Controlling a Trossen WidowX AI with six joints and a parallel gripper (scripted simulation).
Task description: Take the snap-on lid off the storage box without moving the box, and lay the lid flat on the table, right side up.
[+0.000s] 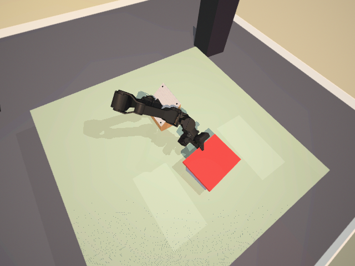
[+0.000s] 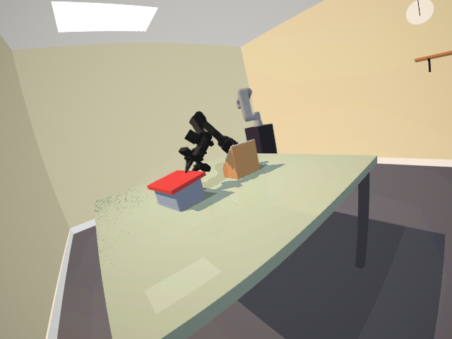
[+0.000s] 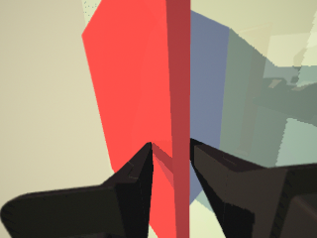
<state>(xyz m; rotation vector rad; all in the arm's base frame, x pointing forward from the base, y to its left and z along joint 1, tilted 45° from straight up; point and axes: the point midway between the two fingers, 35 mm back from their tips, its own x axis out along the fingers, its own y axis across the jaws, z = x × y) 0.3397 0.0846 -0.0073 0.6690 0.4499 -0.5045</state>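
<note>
The red lid is 8 cm ahead of my gripper tip and 2 cm to the left of it. From my gripper tip the other things lie so: grey-blue storage box 7 cm ahead, 6 cm below, 2 cm to the left.
</note>
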